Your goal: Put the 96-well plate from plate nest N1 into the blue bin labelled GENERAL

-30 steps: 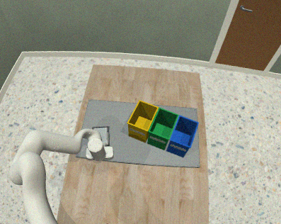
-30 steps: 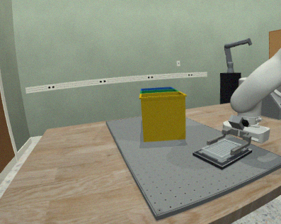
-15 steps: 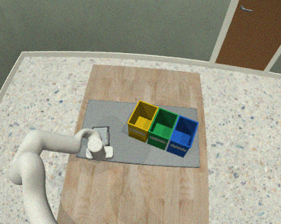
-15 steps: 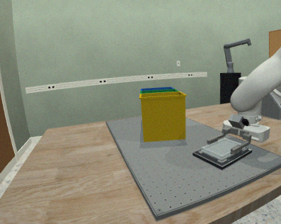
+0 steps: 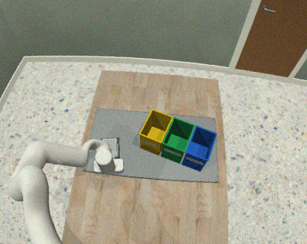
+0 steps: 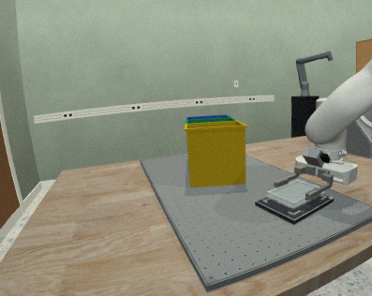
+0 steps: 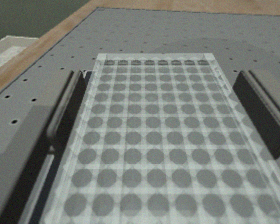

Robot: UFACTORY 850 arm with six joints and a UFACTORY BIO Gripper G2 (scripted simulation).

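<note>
Now: hand 4 cm above the black plate nest. Round my hand: yellow bin: 27 cm to the right, 7 cm ahead, 5 cm above; clear 96-well plate: 1 cm below; green bin: 39 cm to the right, 5 cm above, 2 cm ahead.
</note>
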